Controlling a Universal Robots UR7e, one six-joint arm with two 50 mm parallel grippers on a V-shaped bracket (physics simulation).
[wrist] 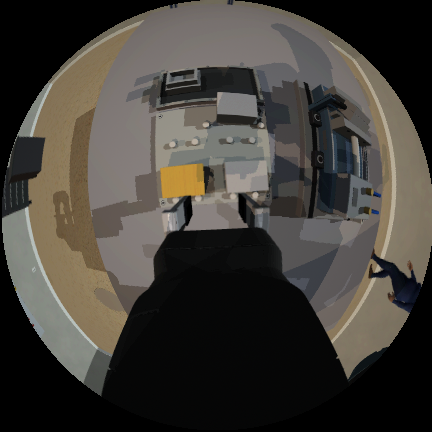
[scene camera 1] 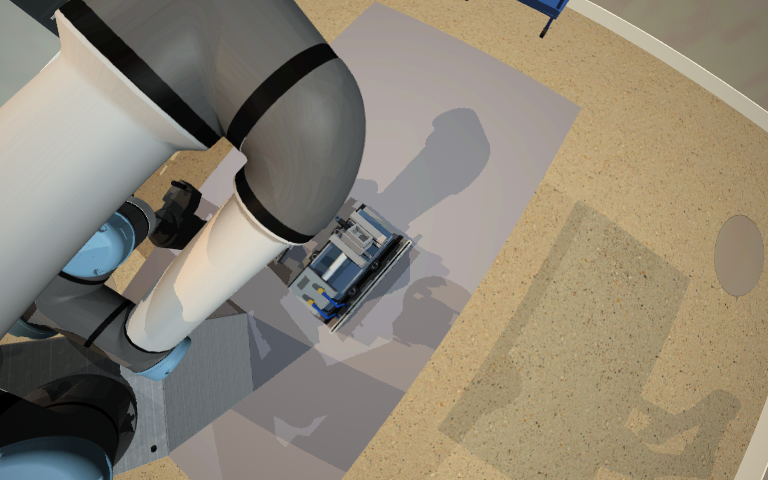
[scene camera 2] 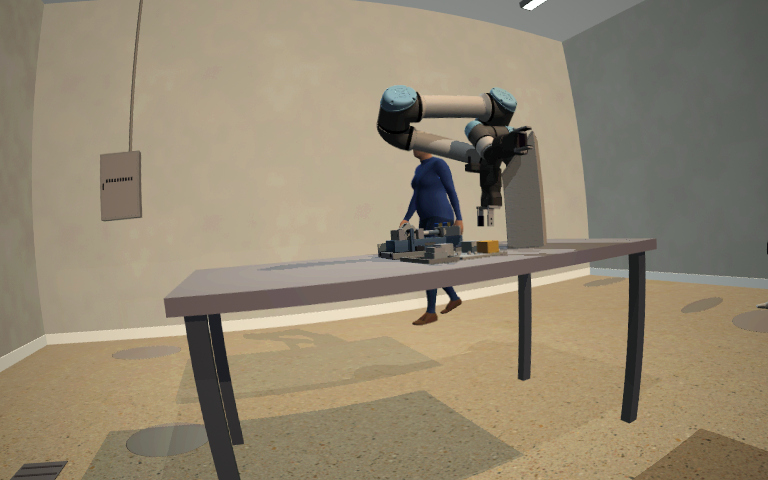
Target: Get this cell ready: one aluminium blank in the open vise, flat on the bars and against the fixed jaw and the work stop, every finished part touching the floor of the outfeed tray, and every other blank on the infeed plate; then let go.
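Observation:
My gripper is open and empty, above the near edge of the infeed plate. A bare grey aluminium blank and an orange block stand on the plate just ahead of the fingers. Another grey blank stands at the plate's far right, by the outfeed tray; whether it touches the tray's rim I cannot tell. A pocketed finished part lies at the tray's left. At the vise, a pocketed part shows by the jaws; its seating is unclear.
Short round pins stand up from the plate. Blue hoses leave the vise's near end. The second gripper sticks out sideways from the wrist. The grey robot pedestal rises behind. A person in blue is beyond the table.

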